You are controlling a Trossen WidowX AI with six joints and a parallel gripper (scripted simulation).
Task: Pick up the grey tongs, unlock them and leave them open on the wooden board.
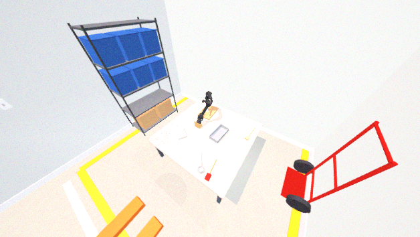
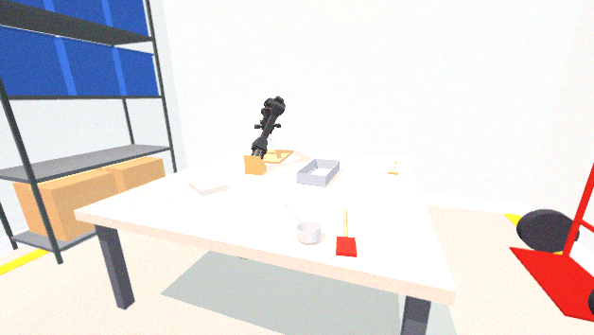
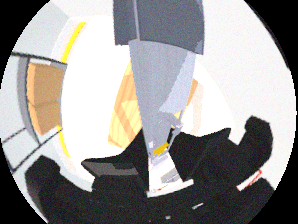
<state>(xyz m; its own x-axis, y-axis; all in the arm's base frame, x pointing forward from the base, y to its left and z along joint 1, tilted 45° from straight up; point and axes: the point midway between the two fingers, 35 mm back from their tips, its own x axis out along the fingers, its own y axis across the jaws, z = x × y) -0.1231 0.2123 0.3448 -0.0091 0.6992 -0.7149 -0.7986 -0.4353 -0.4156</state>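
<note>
Right now the wooden board is 3 cm ahead of my gripper tip, 2 cm to the right of it and 12 cm below it. The rest, counted from my gripper tip: red spatula: 73 cm ahead, 86 cm to the right, 13 cm below; roasting tin: 49 cm ahead, 33 cm to the right, 10 cm below; flat pale slab: 3 cm ahead, 68 cm to the right, 12 cm below.
</note>
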